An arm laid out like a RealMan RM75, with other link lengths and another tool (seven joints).
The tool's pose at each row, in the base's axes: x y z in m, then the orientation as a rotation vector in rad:
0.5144 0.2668 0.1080 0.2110 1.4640 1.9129
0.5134 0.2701 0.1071 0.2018 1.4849 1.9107
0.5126 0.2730 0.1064 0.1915 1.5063 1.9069
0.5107 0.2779 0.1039 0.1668 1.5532 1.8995
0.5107 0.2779 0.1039 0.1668 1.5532 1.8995
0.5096 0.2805 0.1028 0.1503 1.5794 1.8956
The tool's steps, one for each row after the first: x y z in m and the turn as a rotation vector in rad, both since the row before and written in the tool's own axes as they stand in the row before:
0.0030 -0.0007 0.0017 0.0110 0.0153 -0.0001
0.0025 -0.0006 0.0016 0.0116 0.0156 -0.0015
0.0051 -0.0019 0.0022 0.0244 0.0358 -0.0031
0.0000 0.0000 0.0000 0.0000 0.0000 0.0000
0.0026 -0.0007 0.0013 0.0128 0.0216 -0.0025

